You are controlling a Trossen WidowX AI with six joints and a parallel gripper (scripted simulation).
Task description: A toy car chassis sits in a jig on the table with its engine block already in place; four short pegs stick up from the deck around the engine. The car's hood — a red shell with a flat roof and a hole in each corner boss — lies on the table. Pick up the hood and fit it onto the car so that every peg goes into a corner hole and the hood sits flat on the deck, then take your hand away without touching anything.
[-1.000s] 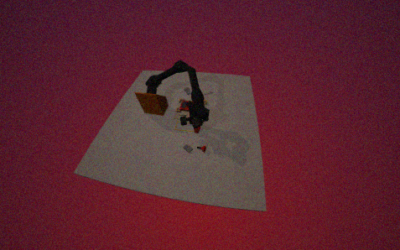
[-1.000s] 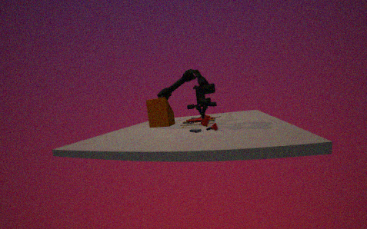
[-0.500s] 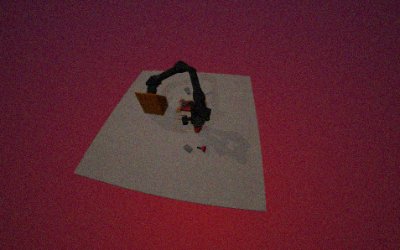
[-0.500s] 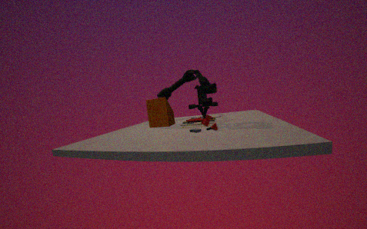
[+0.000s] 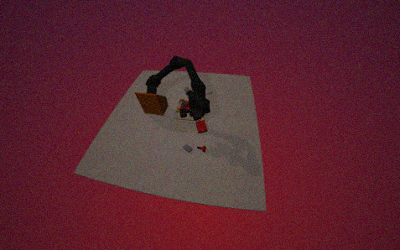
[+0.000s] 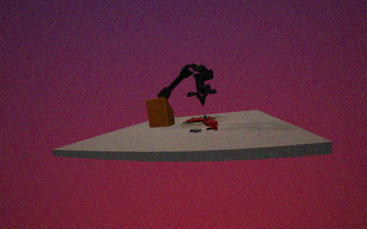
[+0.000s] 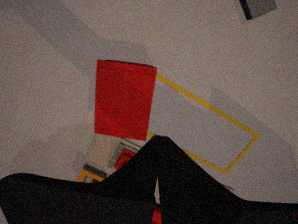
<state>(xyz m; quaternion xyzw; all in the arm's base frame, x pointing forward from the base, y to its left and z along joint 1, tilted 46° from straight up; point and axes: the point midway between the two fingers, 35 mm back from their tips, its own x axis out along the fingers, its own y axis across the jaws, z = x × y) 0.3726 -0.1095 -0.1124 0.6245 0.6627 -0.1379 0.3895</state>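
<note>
Right now the red hood is 30 mm ahead of my gripper tip, 30 mm to the left of it and 120 mm below it. Also, from my gripper tip: pale jig 70 mm behind, 210 mm to the left, 120 mm below.
</note>
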